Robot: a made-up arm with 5 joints.
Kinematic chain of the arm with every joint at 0, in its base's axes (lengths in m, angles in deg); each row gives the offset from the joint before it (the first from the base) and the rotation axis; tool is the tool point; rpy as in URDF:
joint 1: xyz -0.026 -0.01 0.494 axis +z
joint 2: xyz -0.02 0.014 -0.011 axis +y
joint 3: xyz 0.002 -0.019 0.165 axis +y
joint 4: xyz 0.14 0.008 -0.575 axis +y
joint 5: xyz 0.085 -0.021 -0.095 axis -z
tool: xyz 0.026 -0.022 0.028 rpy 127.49 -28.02 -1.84
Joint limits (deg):
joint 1: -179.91..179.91
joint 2: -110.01..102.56
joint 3: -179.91..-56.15
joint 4: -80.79..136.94
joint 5: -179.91..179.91
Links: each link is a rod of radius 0.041 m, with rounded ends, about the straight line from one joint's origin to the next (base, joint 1, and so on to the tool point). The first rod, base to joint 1, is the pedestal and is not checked.
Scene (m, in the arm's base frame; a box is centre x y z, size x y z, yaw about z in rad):
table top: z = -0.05
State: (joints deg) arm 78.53 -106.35 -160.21 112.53 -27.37
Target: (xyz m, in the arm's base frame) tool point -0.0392 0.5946 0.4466
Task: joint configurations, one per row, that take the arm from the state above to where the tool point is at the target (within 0.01 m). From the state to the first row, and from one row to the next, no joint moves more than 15 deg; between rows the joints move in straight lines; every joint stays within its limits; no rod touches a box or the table.
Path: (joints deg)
1: 80.68 -91.56 -146.82 112.36 -27.63
2: 82.83 -76.78 -133.43 112.20 -27.89
3: 84.98 -61.99 -120.03 112.03 -28.14
4: 87.13 -47.20 -106.64 111.86 -28.40
5: 89.28 -32.41 -93.25 111.70 -28.66
6: 91.43 -17.63 -79.86 111.53 -28.92
7: 93.58 -2.84 -66.47 111.36 -29.17

